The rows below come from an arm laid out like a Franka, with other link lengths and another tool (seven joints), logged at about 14 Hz.
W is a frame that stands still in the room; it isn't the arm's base.
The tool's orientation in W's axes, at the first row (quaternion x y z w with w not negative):
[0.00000, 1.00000, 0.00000, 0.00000]
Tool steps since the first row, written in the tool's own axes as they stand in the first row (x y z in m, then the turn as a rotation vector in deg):
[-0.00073, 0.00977, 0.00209, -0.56, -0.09, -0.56]
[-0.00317, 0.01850, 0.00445, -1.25, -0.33, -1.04]
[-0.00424, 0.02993, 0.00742, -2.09, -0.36, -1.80]
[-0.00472, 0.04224, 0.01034, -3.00, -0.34, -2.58]
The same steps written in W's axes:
[0.00073, 0.00977, -0.00209, 0.56, -0.09, 0.56]
[0.00317, 0.01850, -0.00445, 1.25, -0.33, 1.04]
[0.00424, 0.02993, -0.00742, 2.09, -0.36, 1.80]
[0.00472, 0.04224, -0.01034, 3.00, -0.34, 2.58]

